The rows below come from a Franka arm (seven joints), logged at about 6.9 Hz.
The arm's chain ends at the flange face. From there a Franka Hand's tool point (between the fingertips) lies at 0.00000 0.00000 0.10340 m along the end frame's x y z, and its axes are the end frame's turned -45 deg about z.
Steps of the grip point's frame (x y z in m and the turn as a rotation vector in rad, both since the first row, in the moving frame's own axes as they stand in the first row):
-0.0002, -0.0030, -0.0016, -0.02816, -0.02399, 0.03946
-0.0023, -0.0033, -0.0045, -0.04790, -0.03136, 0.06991
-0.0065, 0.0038, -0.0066, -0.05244, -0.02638, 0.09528
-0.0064, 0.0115, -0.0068, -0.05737, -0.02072, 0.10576
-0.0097, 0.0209, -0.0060, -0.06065, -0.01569, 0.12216
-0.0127, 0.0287, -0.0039, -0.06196, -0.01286, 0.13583
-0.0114, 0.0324, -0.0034, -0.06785, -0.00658, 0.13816
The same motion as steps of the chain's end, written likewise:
-0.0025, -0.0058, -0.0015, -0.03688, 0.00295, 0.03946
-0.0050, -0.0065, -0.0043, -0.05605, 0.01170, 0.06991
-0.0035, 0.0014, -0.0064, -0.05573, 0.01843, 0.09528
0.0012, 0.0068, -0.0066, -0.05522, 0.02592, 0.10576
0.0050, 0.0159, -0.0058, -0.05398, 0.03179, 0.12216
0.0081, 0.0236, -0.0037, -0.05291, 0.03472, 0.13583
0.0108, 0.0252, -0.0032, -0.05263, 0.04332, 0.13816

